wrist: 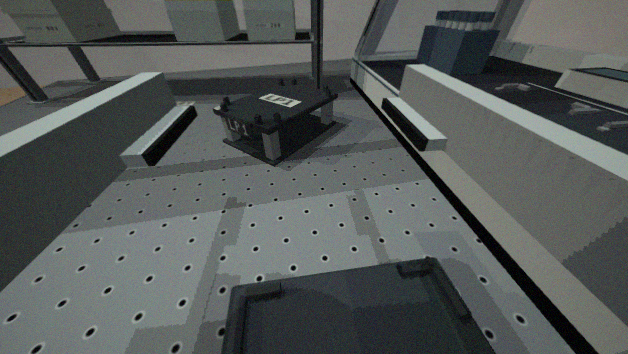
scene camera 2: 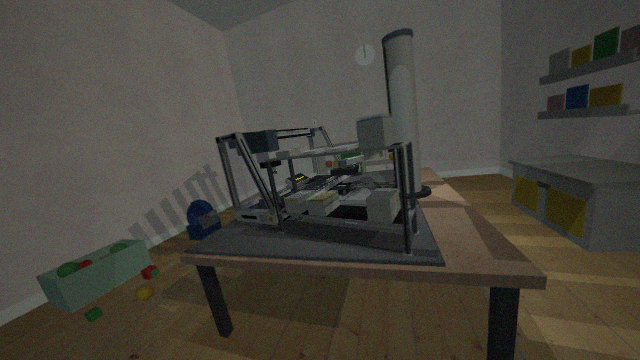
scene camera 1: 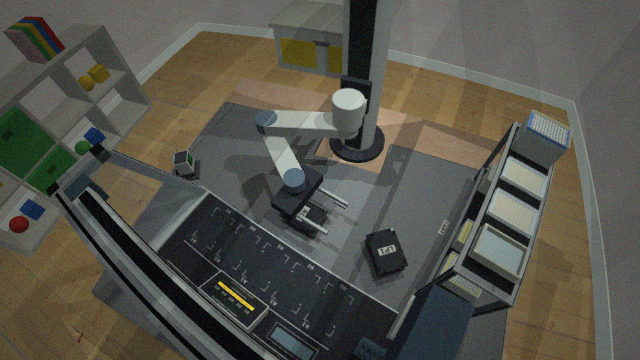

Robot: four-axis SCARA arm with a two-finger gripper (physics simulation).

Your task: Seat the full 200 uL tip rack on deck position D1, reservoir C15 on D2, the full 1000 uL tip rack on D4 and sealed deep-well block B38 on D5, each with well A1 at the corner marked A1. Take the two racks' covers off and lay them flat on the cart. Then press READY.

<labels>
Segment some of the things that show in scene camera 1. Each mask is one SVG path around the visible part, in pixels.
The gripper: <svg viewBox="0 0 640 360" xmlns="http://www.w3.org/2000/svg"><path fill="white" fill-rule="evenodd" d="M302 163L301 168L306 178L305 189L300 193L290 193L283 185L271 199L271 206L291 220L296 216L327 236L329 230L319 224L315 224L298 212L316 190L335 200L334 203L344 209L348 207L348 202L320 187L323 182L323 174Z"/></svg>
A greyish tray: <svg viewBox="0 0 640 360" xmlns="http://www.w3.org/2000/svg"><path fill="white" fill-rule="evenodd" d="M485 223L482 227L480 226L468 256L512 283L516 283L516 280L521 279L531 249Z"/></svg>
</labels>
